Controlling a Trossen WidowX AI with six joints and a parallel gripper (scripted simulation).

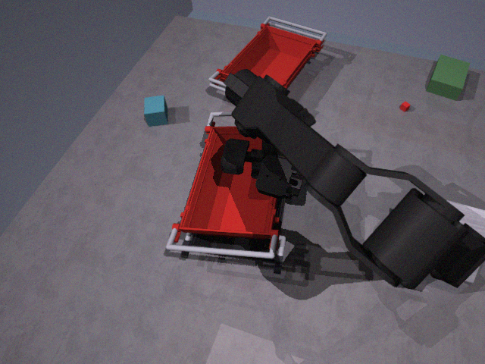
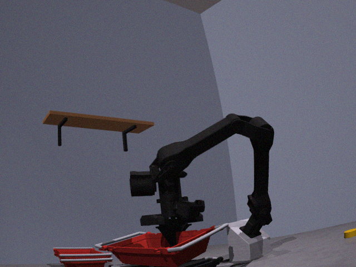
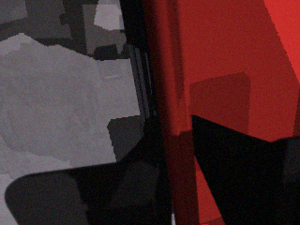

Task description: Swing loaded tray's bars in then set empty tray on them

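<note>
The red tray is 7 cm ahead of my gripper tip, 1 cm to the left of it and 2 cm above it. Also, from my gripper tip: teal cube: 37 cm ahead, 19 cm to the right, 8 cm below; then green cube: 34 cm behind, 54 cm to the right, 8 cm below.
</note>
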